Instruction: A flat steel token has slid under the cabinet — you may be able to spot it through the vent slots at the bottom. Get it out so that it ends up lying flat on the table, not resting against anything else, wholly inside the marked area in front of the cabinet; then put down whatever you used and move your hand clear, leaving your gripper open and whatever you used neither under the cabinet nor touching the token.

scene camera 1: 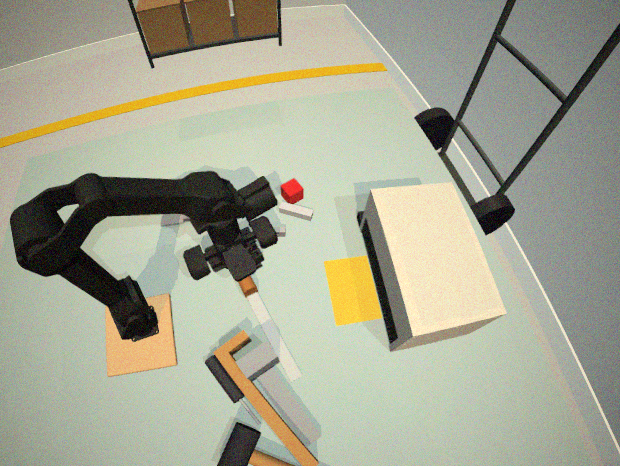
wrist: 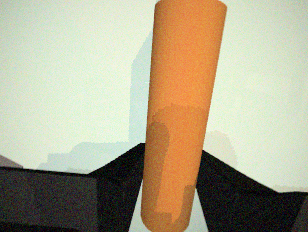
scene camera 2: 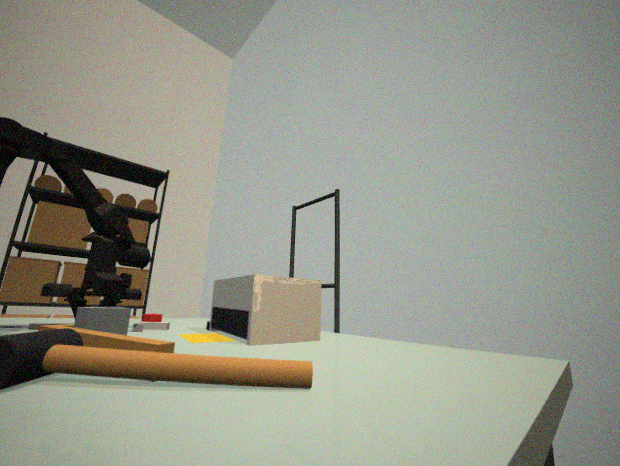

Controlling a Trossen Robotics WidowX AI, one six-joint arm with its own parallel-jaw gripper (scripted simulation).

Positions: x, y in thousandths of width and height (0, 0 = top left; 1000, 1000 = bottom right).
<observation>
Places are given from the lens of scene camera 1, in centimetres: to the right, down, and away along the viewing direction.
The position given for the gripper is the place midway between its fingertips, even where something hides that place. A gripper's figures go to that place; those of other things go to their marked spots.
gripper (scene camera 1: 383, 568): -16, 7, 71
dark-handled tool (scene camera 1: 356, 802): -17, 27, 58
cream cabinet (scene camera 1: 699, 606): 22, 9, 55
</observation>
